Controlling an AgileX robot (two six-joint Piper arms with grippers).
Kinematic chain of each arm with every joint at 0, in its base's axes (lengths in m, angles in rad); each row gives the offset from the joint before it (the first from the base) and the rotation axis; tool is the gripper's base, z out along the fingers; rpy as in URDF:
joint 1: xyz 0 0 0.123 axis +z
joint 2: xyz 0 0 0 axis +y
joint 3: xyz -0.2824 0 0.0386 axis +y
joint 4: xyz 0.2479 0 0.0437 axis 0.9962 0 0.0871
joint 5: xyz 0 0 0 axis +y
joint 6: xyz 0.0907 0 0.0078 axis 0.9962 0 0.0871
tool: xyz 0 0 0 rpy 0 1.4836 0
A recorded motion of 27 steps. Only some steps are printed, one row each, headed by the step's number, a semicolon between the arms.
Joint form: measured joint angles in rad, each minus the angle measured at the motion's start. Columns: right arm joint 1, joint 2, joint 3, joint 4, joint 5, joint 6; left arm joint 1, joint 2, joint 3, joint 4, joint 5, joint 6.
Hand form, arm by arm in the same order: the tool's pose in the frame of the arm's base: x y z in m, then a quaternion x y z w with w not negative. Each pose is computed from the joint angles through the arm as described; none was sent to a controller.
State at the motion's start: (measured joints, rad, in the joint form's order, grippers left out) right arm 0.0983 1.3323 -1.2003 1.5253 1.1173 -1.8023; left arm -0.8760 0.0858 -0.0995 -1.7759 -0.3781 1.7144
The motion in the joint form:
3: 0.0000 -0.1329 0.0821 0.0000 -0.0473 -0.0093; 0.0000 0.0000 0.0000 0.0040 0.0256 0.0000
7: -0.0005 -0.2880 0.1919 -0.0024 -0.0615 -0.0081; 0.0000 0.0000 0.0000 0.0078 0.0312 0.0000
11: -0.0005 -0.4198 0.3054 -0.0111 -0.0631 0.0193; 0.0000 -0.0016 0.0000 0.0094 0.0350 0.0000
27: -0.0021 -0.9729 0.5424 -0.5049 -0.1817 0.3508; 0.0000 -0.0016 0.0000 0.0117 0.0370 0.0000
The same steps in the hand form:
3: 0.2188 0.1018 0.4202 -0.47361 0.54240 0.30173 0.62486; 0.0587 -0.0225 0.2351 0.15610 0.68020 -0.21521 0.68311
7: 0.1770 0.0969 0.4198 -0.47530 0.53129 0.28723 0.63978; 0.0585 -0.0229 0.2354 0.15892 0.67863 -0.21597 0.68379
11: 0.1430 0.0935 0.4080 -0.47236 0.53314 0.28898 0.63963; 0.0582 -0.0231 0.2356 0.16026 0.67726 -0.21713 0.68447
27: 0.0315 0.0659 0.3579 -0.48868 0.58705 0.11018 0.63594; 0.0581 -0.0232 0.2357 0.16152 0.67652 -0.21710 0.68491

